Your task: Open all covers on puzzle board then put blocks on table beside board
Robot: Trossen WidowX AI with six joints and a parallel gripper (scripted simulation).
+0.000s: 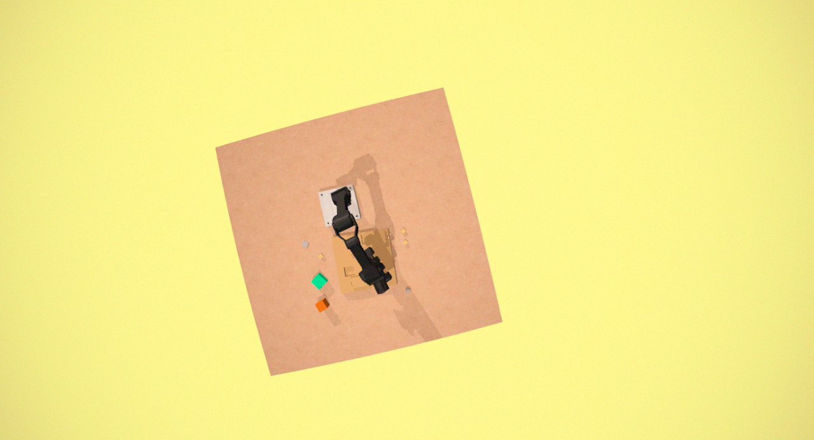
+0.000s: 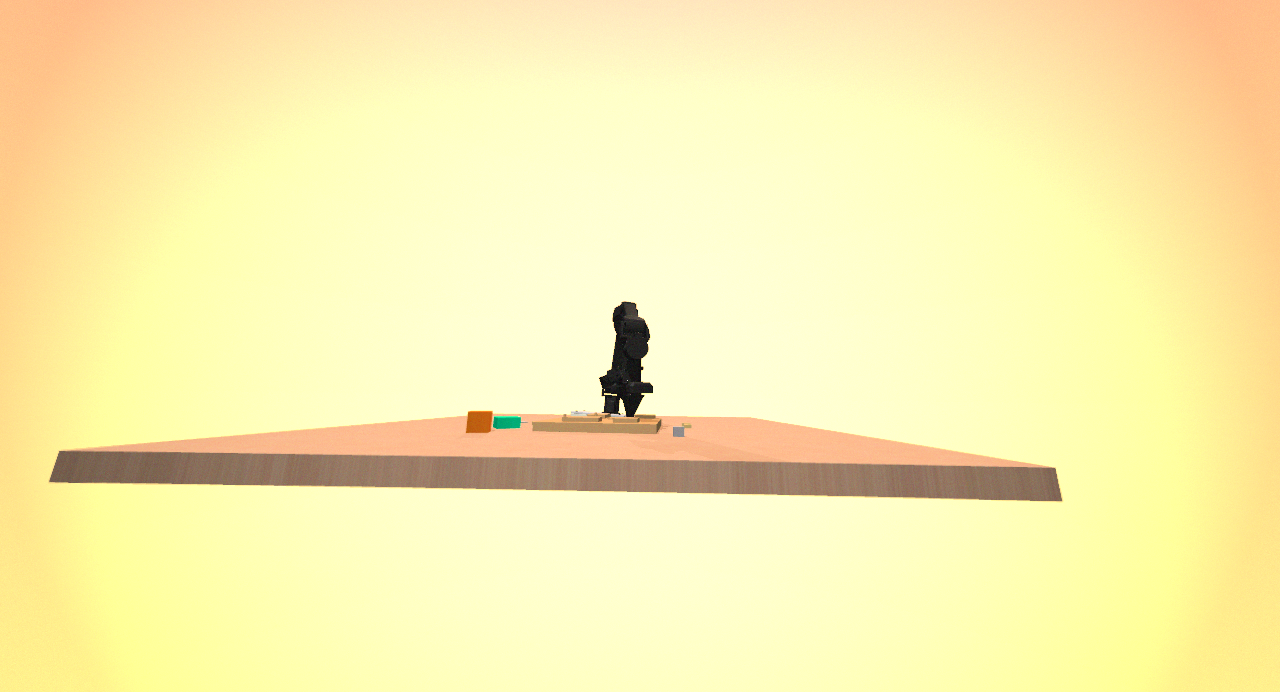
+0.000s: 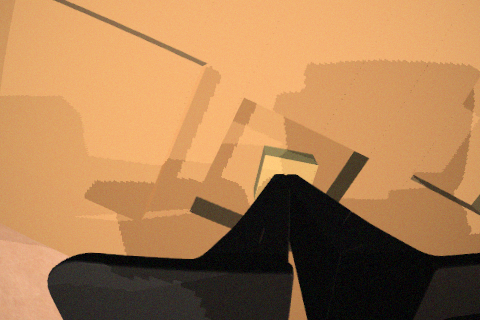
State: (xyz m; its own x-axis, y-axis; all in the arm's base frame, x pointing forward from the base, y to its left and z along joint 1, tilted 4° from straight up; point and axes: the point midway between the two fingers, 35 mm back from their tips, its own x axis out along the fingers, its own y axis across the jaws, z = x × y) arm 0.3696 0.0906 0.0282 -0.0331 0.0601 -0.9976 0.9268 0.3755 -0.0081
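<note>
My gripper tip is 30 mm past the tan puzzle board and 50 mm to the left of it. The rest, counted from my gripper tip: grey cube (180 mm ahead, 120 mm to the left, 10 mm below); green block (30 mm ahead, 320 mm to the right, 10 mm below); orange block (150 mm ahead, 330 mm to the right).
</note>
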